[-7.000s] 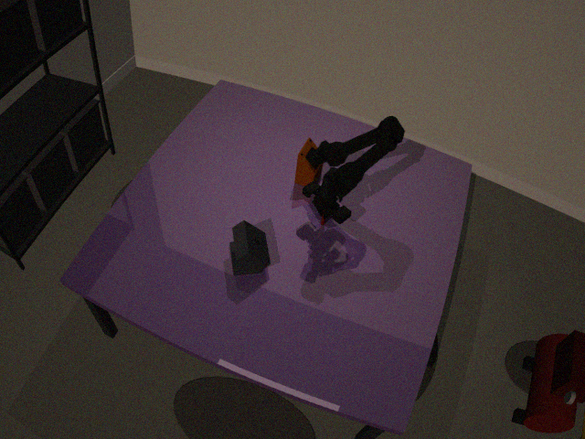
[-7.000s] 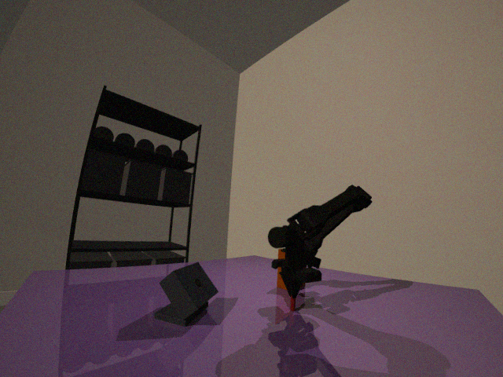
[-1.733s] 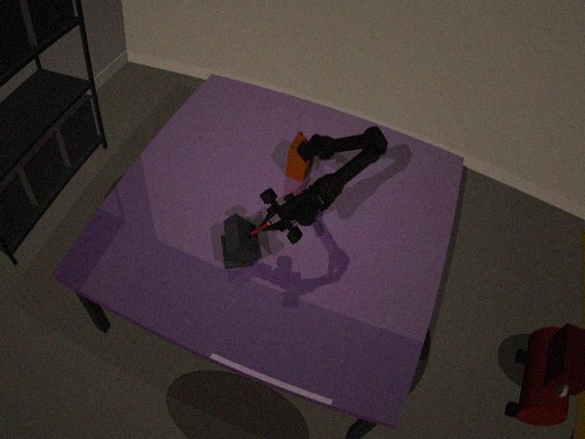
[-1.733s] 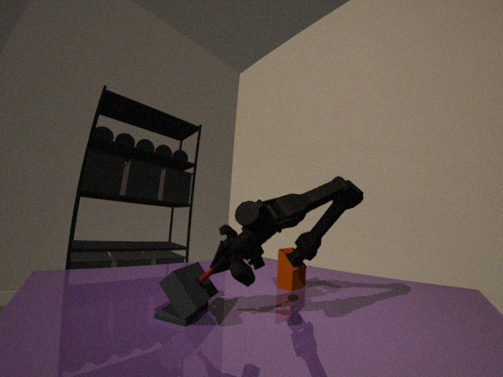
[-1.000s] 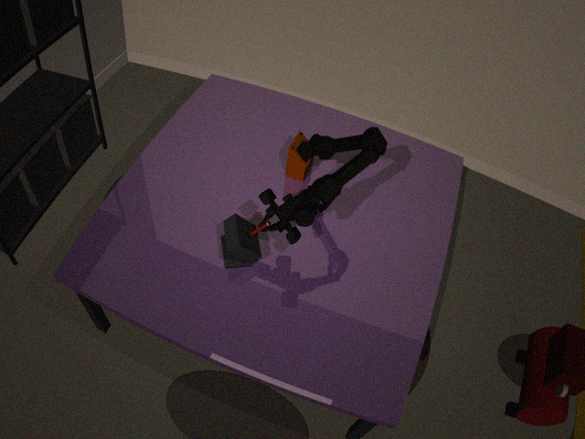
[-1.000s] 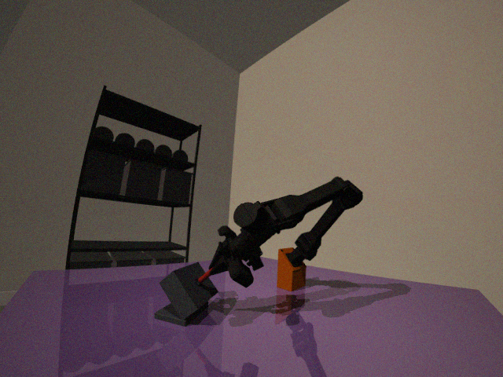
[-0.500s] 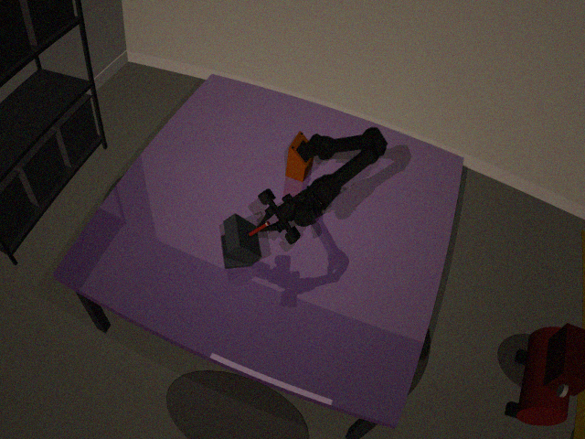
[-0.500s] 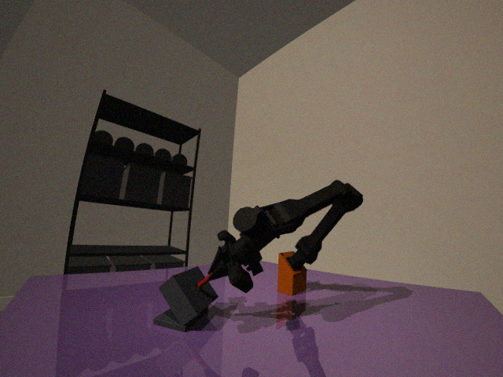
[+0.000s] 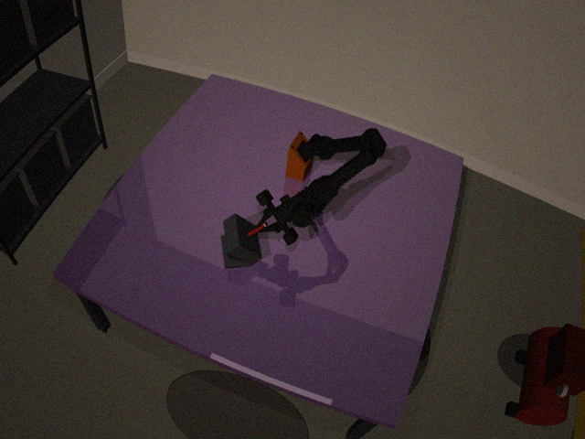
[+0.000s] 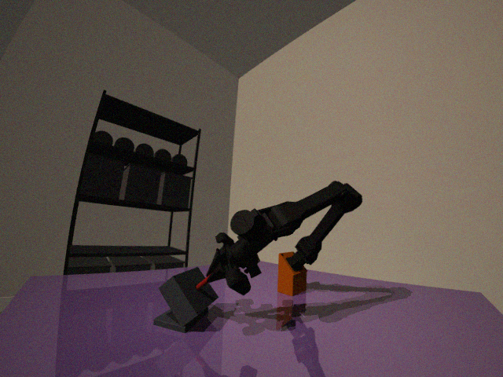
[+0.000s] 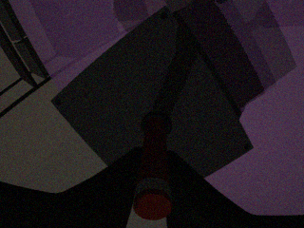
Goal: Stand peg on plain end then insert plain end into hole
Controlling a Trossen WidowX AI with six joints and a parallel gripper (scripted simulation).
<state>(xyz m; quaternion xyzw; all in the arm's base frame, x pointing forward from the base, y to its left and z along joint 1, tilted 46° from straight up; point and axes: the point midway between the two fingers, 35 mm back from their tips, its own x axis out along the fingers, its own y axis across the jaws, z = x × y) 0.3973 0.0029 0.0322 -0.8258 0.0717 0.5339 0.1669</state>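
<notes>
The dark sloped panel is 30 mm ahead of my gripper tip, 40 mm to the right of it and 50 mm below it. Round my gripper tip: red peg: 10 mm behind, 10 mm to the left, 10 mm above.
</notes>
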